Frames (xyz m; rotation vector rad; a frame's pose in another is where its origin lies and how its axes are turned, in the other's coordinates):
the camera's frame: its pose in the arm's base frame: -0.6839 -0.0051 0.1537 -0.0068 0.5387 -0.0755
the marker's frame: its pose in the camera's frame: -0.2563 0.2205 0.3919 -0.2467 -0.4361 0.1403
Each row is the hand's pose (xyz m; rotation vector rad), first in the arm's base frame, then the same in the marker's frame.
Working: the arm's base frame: its pose in the marker's frame: 0.7257 -0.1860 -0.5845 0.2213 -0.1087 -0.1283

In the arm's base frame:
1: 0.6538 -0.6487 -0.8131 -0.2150 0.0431 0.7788
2: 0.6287 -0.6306 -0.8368 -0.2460 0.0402 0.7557
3: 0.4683 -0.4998 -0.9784 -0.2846 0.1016 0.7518
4: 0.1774 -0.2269 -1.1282 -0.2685 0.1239 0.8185
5: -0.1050 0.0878 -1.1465 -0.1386 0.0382 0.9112
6: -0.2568 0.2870 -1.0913 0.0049 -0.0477 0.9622
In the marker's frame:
1: 1.3947 -0.7322 -1.4583 -0.0435 -0.1306 0.6374
2: 1.3749 -0.7062 -1.4795 -0.0724 -0.1291 0.6123
3: 1.2489 -0.5274 -1.6023 -0.1065 -0.0658 0.6126
4: 1.0116 -0.1914 -1.7132 -0.0947 -0.0513 0.6819
5: 0.7715 0.1561 -1.6863 0.0203 -0.1529 0.7729
6: 0.6380 0.3582 -1.6020 0.1519 -0.2518 0.8244

